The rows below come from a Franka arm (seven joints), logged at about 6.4 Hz.
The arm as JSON. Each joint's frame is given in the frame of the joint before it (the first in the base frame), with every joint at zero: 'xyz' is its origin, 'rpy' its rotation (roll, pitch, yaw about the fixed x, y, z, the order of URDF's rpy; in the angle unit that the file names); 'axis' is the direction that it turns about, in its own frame. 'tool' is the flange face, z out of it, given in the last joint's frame.
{
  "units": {
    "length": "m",
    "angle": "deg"
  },
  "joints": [
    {
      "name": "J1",
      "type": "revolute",
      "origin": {
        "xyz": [
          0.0,
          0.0,
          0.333
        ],
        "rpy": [
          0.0,
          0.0,
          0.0
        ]
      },
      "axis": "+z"
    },
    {
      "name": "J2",
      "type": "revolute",
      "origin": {
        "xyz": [
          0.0,
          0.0,
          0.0
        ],
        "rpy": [
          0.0,
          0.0,
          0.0
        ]
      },
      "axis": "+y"
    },
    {
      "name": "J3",
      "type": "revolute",
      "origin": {
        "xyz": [
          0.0,
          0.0,
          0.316
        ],
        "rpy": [
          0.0,
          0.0,
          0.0
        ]
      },
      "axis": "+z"
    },
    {
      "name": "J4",
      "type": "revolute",
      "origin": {
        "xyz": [
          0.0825,
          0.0,
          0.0
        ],
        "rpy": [
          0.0,
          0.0,
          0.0
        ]
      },
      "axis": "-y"
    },
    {
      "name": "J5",
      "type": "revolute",
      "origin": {
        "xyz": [
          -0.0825,
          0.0,
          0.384
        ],
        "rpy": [
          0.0,
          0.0,
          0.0
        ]
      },
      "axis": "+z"
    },
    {
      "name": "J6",
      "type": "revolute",
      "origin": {
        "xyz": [
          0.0,
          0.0,
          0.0
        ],
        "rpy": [
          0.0,
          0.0,
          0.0
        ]
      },
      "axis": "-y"
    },
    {
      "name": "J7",
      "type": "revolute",
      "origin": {
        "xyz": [
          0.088,
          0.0,
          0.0
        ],
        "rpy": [
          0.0,
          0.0,
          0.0
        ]
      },
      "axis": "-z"
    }
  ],
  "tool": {
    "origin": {
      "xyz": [
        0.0,
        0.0,
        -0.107
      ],
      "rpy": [
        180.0,
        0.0,
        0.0
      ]
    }
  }
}
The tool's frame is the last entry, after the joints.
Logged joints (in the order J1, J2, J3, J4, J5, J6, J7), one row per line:
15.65, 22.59, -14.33, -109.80, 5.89, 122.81, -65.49
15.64, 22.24, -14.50, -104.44, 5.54, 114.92, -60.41
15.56, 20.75, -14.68, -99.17, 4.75, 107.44, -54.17
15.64, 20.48, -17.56, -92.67, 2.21, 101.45, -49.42
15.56, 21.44, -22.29, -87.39, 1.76, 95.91, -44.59
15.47, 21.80, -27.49, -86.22, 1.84, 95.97, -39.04
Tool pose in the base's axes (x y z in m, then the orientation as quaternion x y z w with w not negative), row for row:
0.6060, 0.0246, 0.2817, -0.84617, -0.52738, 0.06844, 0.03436
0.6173, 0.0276, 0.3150, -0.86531, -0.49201, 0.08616, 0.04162
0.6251, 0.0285, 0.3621, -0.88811, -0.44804, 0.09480, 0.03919
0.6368, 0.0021, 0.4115, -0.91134, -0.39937, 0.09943, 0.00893
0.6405, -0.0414, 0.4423, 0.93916, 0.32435, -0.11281, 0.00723
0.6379, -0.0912, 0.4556, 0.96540, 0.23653, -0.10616, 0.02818
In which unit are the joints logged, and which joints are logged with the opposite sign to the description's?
The joints are logged in degrees. Opposite sign: none.
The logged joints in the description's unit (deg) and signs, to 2 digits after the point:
15.65, 22.59, -14.33, -109.80, 5.89, 122.81, -65.49
15.64, 22.24, -14.50, -104.44, 5.54, 114.92, -60.41
15.56, 20.75, -14.68, -99.17, 4.75, 107.44, -54.17
15.64, 20.48, -17.56, -92.67, 2.21, 101.45, -49.42
15.56, 21.44, -22.29, -87.39, 1.76, 95.91, -44.59
15.47, 21.80, -27.49, -86.22, 1.84, 95.97, -39.04

